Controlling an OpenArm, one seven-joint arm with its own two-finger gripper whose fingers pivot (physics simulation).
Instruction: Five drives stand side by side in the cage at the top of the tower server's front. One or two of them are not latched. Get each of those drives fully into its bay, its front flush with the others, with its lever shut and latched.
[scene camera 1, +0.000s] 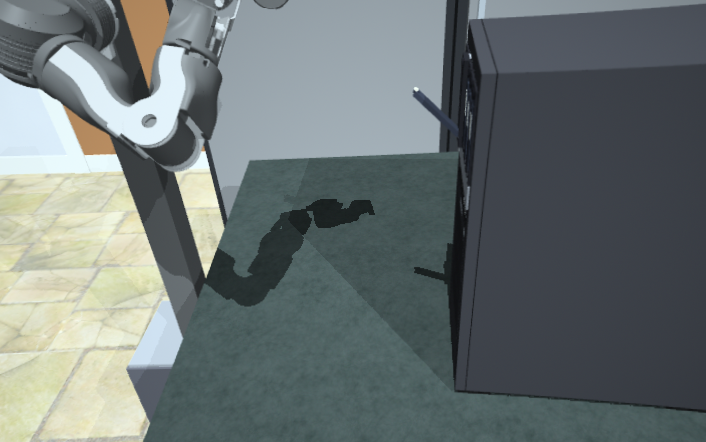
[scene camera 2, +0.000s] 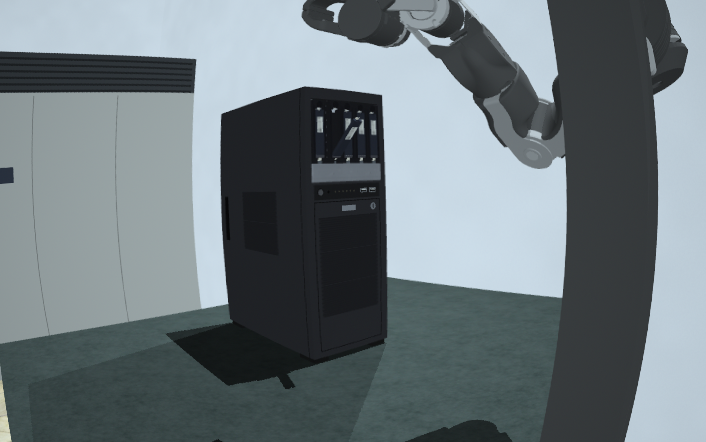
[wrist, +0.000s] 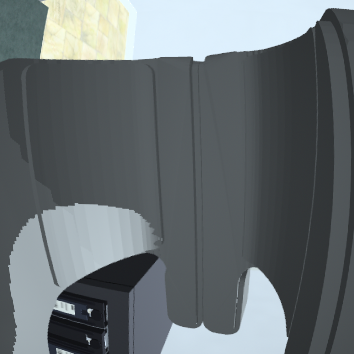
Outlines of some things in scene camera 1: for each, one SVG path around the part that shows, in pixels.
A drive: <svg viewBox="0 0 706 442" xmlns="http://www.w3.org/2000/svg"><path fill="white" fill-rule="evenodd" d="M471 52L463 52L458 125L447 117L417 87L413 90L413 97L449 131L457 136L458 148L463 148L466 87L469 61L472 61Z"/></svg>
